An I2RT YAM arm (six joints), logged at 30 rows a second.
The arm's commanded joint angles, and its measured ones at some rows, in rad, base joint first. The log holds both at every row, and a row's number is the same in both.
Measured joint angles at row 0: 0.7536, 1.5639, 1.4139, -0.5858, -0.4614, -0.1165
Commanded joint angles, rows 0 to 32: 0.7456, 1.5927, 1.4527, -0.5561, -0.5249, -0.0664; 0.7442, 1.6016, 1.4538, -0.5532, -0.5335, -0.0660; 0.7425, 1.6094, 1.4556, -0.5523, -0.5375, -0.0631; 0.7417, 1.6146, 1.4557, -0.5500, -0.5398, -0.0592; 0.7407, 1.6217, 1.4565, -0.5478, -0.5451, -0.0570; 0.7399, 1.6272, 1.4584, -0.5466, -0.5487, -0.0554; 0.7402, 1.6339, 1.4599, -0.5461, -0.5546, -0.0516; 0.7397, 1.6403, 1.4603, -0.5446, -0.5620, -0.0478; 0.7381, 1.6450, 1.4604, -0.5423, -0.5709, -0.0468; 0.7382, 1.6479, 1.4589, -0.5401, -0.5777, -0.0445; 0.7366, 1.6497, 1.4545, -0.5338, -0.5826, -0.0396; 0.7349, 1.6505, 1.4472, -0.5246, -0.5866, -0.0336; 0.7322, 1.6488, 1.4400, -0.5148, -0.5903, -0.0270; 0.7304, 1.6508, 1.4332, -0.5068, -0.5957, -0.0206; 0.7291, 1.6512, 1.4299, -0.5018, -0.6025, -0.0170; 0.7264, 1.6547, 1.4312, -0.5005, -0.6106, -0.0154; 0.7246, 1.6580, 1.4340, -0.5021, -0.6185, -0.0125; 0.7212, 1.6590, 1.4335, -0.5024, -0.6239, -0.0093; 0.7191, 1.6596, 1.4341, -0.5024, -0.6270, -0.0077; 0.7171, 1.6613, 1.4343, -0.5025, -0.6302, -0.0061; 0.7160, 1.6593, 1.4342, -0.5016, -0.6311, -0.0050; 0.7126, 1.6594, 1.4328, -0.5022, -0.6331, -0.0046; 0.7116, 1.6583, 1.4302, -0.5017, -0.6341, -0.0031; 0.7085, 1.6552, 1.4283, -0.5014, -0.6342, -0.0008; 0.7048, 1.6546, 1.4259, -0.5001, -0.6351, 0.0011; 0.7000, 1.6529, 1.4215, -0.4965, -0.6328, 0.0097; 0.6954, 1.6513, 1.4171, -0.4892, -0.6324, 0.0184; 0.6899, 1.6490, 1.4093, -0.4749, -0.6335, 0.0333; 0.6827, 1.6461, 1.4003, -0.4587, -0.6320, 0.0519; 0.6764, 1.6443, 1.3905, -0.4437, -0.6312, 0.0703; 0.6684, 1.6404, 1.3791, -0.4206, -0.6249, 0.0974; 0.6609, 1.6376, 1.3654, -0.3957, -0.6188, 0.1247; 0.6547, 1.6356, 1.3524, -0.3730, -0.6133, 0.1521
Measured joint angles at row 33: 0.6796, 1.6482, 1.3930, -0.4522, -0.6380, 0.0566
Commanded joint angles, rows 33 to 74: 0.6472, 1.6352, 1.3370, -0.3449, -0.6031, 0.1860; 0.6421, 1.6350, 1.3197, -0.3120, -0.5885, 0.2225; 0.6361, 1.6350, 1.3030, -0.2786, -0.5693, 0.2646; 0.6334, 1.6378, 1.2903, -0.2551, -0.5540, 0.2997; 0.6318, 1.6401, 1.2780, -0.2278, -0.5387, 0.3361; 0.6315, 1.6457, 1.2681, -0.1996, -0.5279, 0.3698; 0.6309, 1.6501, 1.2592, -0.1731, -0.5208, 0.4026; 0.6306, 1.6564, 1.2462, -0.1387, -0.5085, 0.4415; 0.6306, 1.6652, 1.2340, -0.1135, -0.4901, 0.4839; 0.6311, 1.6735, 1.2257, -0.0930, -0.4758, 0.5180; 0.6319, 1.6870, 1.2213, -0.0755, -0.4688, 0.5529; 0.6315, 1.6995, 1.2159, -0.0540, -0.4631, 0.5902; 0.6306, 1.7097, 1.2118, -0.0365, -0.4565, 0.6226; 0.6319, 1.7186, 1.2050, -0.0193, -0.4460, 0.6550; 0.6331, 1.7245, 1.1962, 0.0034, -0.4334, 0.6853; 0.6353, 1.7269, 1.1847, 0.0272, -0.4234, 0.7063; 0.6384, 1.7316, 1.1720, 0.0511, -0.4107, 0.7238; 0.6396, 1.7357, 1.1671, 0.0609, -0.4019, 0.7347; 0.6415, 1.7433, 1.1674, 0.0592, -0.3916, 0.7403; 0.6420, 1.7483, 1.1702, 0.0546, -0.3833, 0.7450; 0.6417, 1.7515, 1.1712, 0.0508, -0.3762, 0.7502; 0.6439, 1.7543, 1.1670, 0.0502, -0.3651, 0.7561; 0.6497, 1.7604, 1.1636, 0.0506, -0.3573, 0.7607; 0.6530, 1.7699, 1.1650, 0.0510, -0.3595, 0.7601; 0.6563, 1.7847, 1.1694, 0.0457, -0.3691, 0.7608; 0.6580, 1.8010, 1.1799, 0.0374, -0.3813, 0.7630; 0.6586, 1.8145, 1.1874, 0.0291, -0.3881, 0.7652; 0.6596, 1.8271, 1.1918, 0.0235, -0.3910, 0.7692; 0.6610, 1.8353, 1.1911, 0.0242, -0.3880, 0.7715; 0.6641, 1.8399, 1.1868, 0.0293, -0.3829, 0.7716; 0.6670, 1.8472, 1.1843, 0.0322, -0.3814, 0.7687; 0.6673, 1.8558, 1.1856, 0.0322, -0.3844, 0.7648; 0.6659, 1.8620, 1.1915, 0.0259, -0.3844, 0.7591; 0.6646, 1.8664, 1.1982, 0.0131, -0.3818, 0.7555; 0.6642, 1.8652, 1.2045, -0.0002, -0.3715, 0.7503; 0.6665, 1.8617, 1.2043, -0.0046, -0.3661, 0.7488; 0.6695, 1.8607, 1.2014, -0.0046, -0.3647, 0.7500; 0.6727, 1.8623, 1.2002, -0.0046, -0.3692, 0.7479; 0.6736, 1.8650, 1.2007, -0.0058, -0.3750, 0.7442; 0.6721, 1.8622, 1.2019, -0.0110, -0.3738, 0.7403; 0.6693, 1.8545, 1.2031, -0.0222, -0.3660, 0.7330; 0.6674, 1.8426, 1.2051, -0.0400, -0.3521, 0.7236
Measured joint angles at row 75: 0.6632, 1.8648, 1.1893, -0.0097, -0.3798, 0.7479
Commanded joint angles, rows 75 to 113: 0.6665, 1.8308, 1.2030, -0.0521, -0.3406, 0.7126; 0.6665, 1.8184, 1.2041, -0.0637, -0.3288, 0.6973; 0.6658, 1.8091, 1.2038, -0.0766, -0.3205, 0.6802; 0.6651, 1.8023, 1.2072, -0.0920, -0.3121, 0.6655; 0.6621, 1.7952, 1.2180, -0.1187, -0.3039, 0.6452; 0.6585, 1.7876, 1.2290, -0.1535, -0.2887, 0.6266; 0.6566, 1.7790, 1.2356, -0.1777, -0.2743, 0.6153; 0.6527, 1.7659, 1.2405, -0.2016, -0.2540, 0.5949; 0.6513, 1.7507, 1.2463, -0.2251, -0.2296, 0.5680; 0.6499, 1.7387, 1.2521, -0.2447, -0.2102, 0.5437; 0.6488, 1.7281, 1.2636, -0.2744, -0.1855, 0.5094; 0.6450, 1.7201, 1.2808, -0.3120, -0.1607, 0.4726; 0.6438, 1.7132, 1.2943, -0.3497, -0.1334, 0.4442; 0.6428, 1.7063, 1.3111, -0.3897, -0.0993, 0.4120; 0.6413, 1.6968, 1.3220, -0.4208, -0.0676, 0.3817; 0.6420, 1.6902, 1.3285, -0.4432, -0.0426, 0.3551; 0.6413, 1.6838, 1.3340, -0.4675, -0.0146, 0.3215; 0.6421, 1.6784, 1.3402, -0.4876, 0.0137, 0.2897; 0.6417, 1.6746, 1.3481, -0.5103, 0.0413, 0.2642; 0.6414, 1.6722, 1.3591, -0.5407, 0.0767, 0.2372; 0.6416, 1.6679, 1.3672, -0.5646, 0.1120, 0.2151; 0.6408, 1.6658, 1.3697, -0.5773, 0.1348, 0.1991; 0.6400, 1.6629, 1.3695, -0.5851, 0.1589, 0.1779; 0.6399, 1.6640, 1.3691, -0.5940, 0.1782, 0.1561; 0.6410, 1.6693, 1.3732, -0.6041, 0.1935, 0.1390; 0.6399, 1.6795, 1.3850, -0.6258, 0.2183, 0.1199; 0.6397, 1.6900, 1.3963, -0.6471, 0.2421, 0.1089; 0.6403, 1.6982, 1.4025, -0.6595, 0.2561, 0.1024; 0.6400, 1.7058, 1.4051, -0.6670, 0.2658, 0.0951; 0.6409, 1.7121, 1.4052, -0.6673, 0.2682, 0.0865; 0.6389, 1.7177, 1.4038, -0.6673, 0.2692, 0.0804; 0.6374, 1.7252, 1.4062, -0.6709, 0.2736, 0.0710; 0.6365, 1.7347, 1.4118, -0.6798, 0.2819, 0.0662; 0.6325, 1.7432, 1.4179, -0.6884, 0.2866, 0.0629; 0.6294, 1.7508, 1.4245, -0.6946, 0.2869, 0.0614; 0.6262, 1.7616, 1.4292, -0.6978, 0.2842, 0.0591; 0.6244, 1.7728, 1.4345, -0.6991, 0.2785, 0.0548; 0.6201, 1.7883, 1.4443, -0.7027, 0.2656, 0.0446; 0.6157, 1.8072, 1.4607, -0.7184, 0.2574, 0.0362
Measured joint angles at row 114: 0.6308, 1.7649, 1.4044, -0.6674, 0.2489, 0.0727
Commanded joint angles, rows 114 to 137: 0.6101, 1.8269, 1.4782, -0.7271, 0.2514, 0.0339; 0.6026, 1.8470, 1.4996, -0.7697, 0.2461, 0.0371; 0.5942, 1.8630, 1.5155, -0.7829, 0.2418, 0.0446; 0.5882, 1.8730, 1.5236, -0.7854, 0.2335, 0.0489; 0.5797, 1.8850, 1.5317, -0.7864, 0.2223, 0.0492; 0.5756, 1.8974, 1.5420, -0.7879, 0.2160, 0.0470; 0.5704, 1.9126, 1.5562, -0.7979, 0.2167, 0.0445; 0.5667, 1.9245, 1.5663, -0.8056, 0.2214, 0.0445; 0.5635, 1.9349, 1.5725, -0.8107, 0.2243, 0.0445; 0.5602, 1.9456, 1.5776, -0.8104, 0.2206, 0.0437; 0.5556, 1.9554, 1.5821, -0.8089, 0.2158, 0.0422; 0.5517, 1.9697, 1.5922, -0.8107, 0.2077, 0.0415; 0.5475, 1.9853, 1.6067, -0.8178, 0.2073, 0.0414; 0.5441, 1.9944, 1.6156, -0.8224, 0.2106, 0.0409; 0.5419, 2.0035, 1.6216, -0.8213, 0.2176, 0.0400; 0.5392, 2.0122, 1.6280, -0.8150, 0.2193, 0.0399; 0.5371, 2.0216, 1.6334, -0.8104, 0.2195, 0.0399; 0.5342, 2.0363, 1.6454, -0.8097, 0.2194, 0.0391; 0.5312, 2.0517, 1.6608, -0.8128, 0.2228, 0.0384; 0.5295, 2.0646, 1.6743, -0.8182, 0.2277, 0.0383; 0.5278, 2.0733, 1.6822, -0.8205, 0.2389, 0.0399; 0.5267, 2.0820, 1.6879, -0.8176, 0.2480, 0.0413; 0.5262, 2.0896, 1.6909, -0.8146, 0.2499, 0.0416; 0.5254, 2.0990, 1.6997, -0.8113, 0.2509, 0.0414
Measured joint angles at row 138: 0.5358, 2.0735, 1.6577, -0.7895, 0.2276, 0.0441
